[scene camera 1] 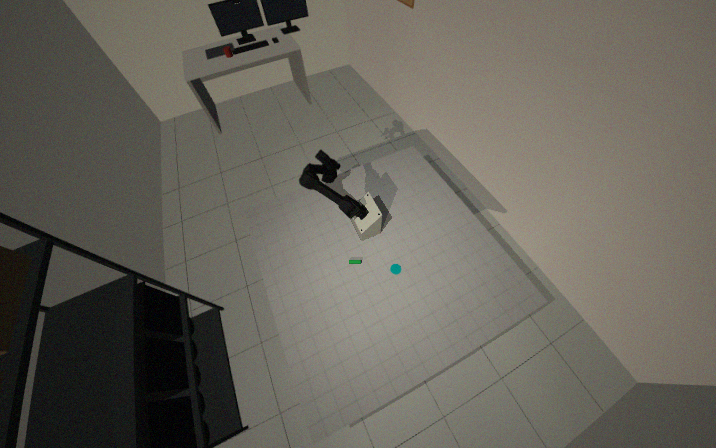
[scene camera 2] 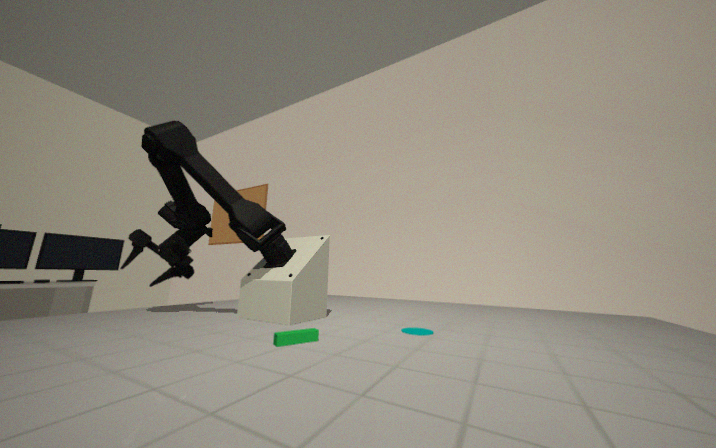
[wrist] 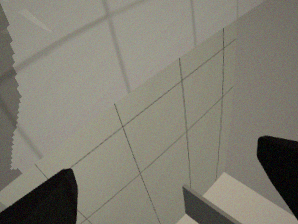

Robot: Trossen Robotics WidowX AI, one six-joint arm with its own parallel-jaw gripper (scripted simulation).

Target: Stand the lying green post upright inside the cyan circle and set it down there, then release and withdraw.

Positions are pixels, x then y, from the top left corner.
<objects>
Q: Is the gripper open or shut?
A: Open.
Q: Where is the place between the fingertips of the gripper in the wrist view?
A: At 170, 164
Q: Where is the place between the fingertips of the gripper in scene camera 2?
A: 136, 277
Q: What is the gripper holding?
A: Nothing.
</objects>
